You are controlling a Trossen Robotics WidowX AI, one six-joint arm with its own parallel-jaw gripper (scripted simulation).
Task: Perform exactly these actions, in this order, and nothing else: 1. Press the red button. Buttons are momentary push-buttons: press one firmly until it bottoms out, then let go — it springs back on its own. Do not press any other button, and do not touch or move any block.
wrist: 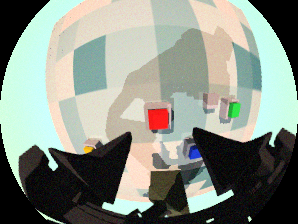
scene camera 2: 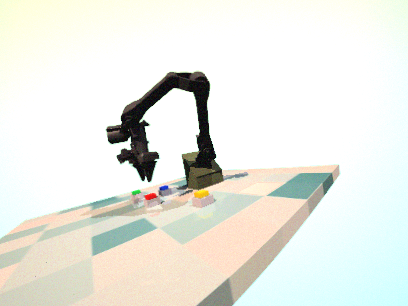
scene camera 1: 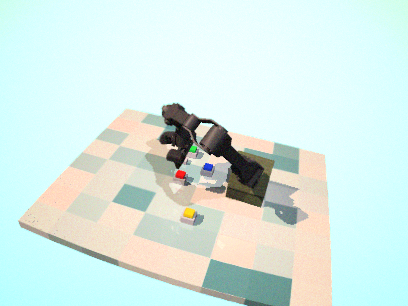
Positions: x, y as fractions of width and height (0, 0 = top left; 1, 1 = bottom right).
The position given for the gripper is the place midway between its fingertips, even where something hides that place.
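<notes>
Open and holding nothing, the gripper (scene camera 2: 0.36, 0.59) can be seen as well in the wrist view (wrist: 0.55, 0.60) and in scene camera 1 (scene camera 1: 0.44, 0.53).
</notes>
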